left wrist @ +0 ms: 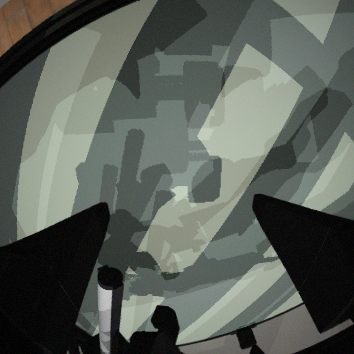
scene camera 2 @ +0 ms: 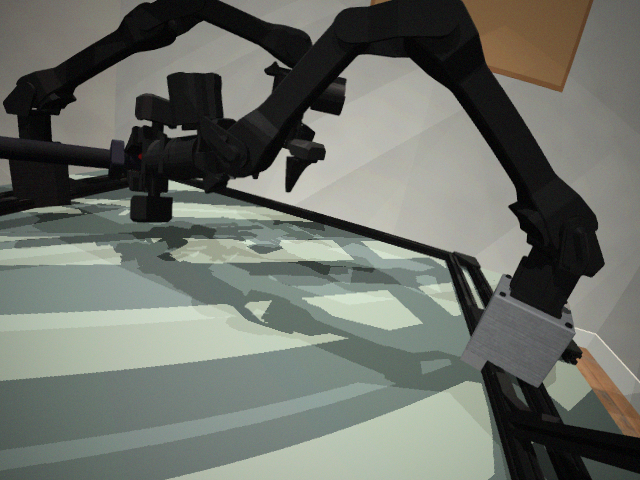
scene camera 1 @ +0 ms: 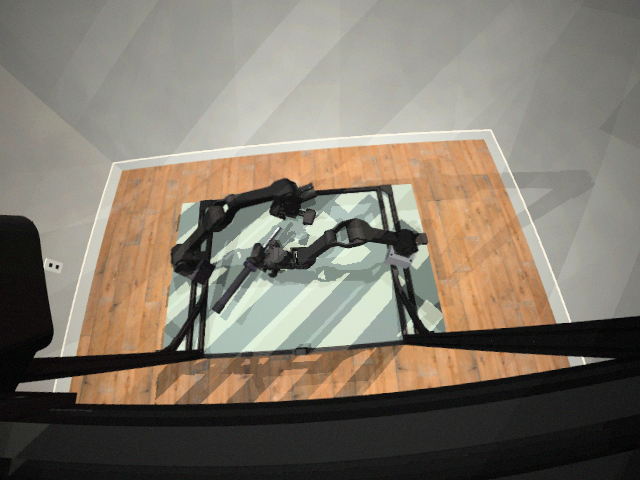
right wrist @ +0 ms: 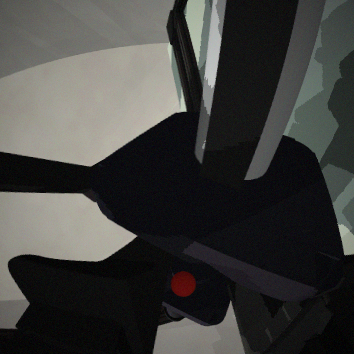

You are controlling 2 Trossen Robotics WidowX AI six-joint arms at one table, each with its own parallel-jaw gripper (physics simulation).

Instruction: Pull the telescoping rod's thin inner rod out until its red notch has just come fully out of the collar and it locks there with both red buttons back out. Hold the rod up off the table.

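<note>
The telescoping rod's dark outer tube (scene camera 1: 232, 290) (scene camera 2: 56, 151) is held up off the table, slanting in scene camera 1. My right gripper (scene camera 1: 262, 256) (scene camera 2: 138, 159) is shut on the rod near its dark collar (right wrist: 200, 205). One red button (right wrist: 183, 284) (scene camera 2: 140, 156) shows; the other is hidden. The silver inner rod (scene camera 1: 272, 236) (left wrist: 104, 317) (right wrist: 250, 90) sticks out of the collar; no red notch shows on it. My left gripper (left wrist: 182, 205) is open and empty, in the upper middle of scene camera 1. The inner rod's black end shows beside its left-hand finger in the left wrist view.
The pale table top (scene camera 1: 310, 320) (scene camera 2: 258, 413) carries striped shadows and is bordered by a black frame (scene camera 1: 348, 191) (scene camera 2: 330, 221). Both arms reach over it, with the two wrists close together. A grey metal block (scene camera 1: 400, 257) (scene camera 2: 519, 335) sits at the right arm's base.
</note>
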